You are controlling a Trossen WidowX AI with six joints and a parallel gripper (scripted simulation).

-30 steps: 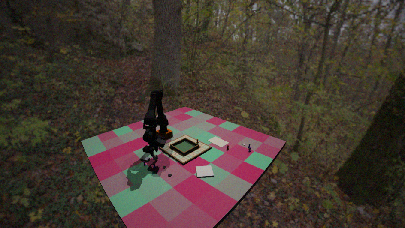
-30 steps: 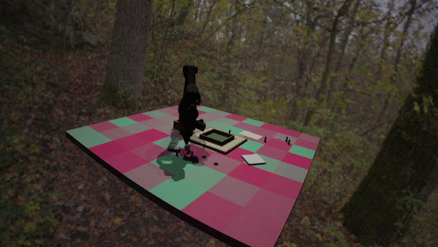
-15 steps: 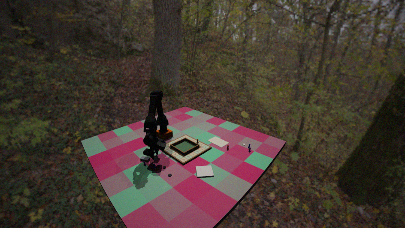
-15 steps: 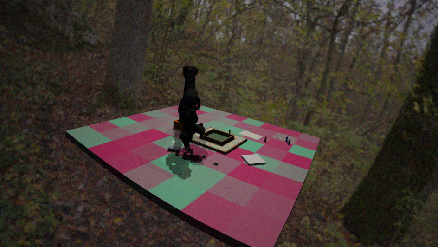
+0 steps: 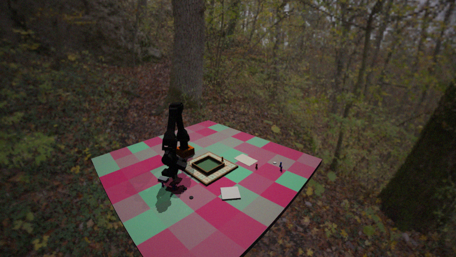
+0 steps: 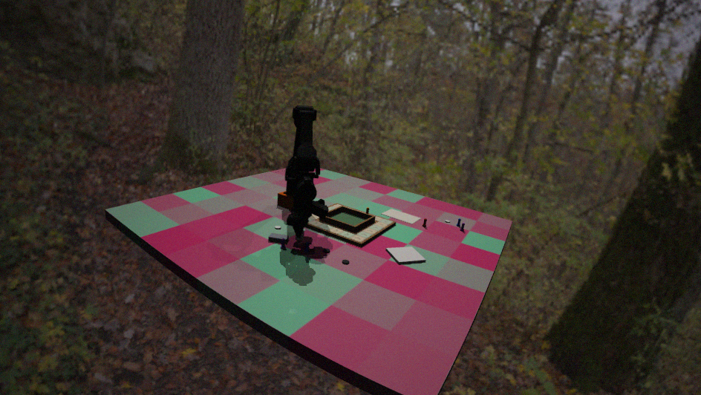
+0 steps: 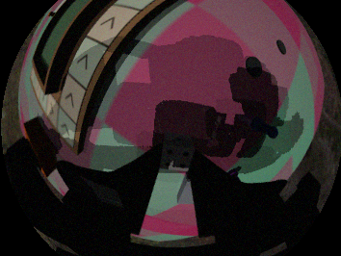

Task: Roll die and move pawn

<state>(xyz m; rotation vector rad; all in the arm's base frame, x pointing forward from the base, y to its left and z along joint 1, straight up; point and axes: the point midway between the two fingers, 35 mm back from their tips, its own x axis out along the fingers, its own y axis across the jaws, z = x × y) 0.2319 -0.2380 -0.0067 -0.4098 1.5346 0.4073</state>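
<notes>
The orange pawn is 350 mm to the left of my gripper tip, 60 mm ahead of it and 20 mm above it. Round my gripper tip: card: 500 mm to the left, 160 mm ahead, 10 mm below; then die: right at my gripper tip; then grey block: 60 mm to the right, 40 mm behind.
</notes>
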